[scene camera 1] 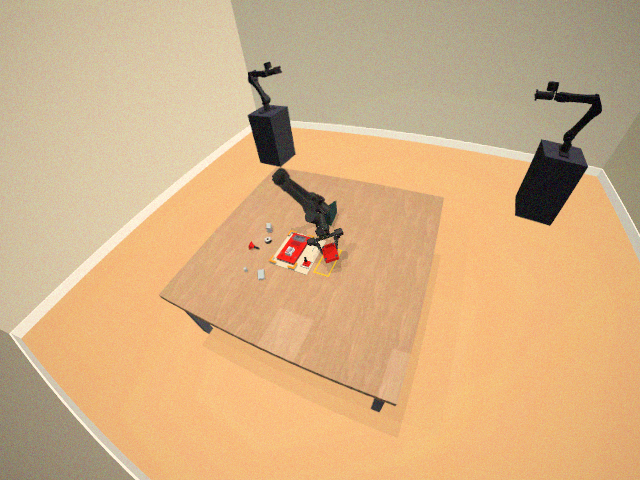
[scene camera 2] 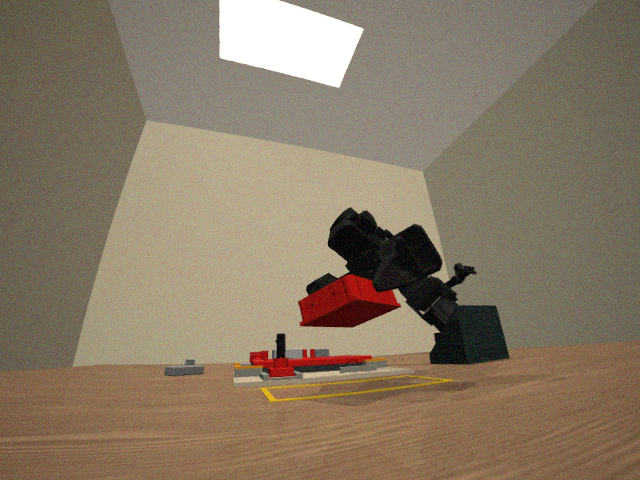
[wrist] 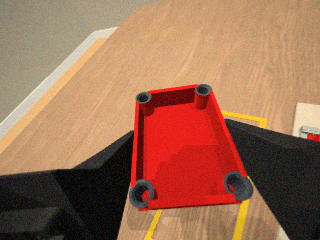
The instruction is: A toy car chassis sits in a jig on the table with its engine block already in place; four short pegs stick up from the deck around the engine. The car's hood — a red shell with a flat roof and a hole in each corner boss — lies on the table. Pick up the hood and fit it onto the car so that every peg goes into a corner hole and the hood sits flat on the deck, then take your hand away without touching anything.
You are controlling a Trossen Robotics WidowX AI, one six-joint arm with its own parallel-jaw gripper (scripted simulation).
Labels:
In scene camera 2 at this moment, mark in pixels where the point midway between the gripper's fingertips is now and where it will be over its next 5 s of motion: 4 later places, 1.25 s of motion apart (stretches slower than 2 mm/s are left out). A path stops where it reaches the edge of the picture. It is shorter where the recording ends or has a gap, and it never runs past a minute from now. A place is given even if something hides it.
The gripper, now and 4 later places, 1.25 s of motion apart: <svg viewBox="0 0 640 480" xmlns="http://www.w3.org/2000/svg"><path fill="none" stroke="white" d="M347 301L350 327L361 281L354 295L339 313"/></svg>

